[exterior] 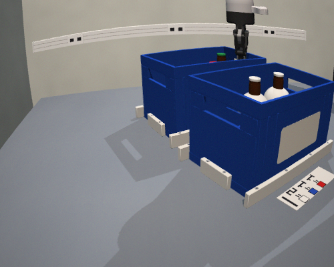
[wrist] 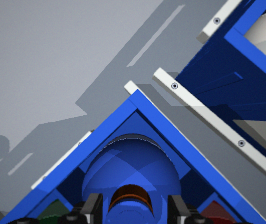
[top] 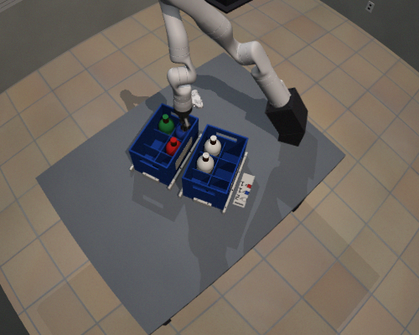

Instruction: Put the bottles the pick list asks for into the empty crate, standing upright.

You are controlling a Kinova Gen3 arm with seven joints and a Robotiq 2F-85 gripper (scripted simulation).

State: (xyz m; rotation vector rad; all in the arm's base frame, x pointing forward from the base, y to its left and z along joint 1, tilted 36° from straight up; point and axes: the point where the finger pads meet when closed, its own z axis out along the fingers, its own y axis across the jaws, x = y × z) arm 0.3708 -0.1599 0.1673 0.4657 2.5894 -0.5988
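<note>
Right now my hand is 70 mm above the blue-label bottle. From my hand the other things lie so: white bottle 40 mm behind, 140 mm to the left, 70 mm below; then green-label bottle 30 mm ahead, 80 mm to the right, 70 mm below; then red-label bottle 80 mm ahead, 30 mm to the left, 70 mm below.
</note>
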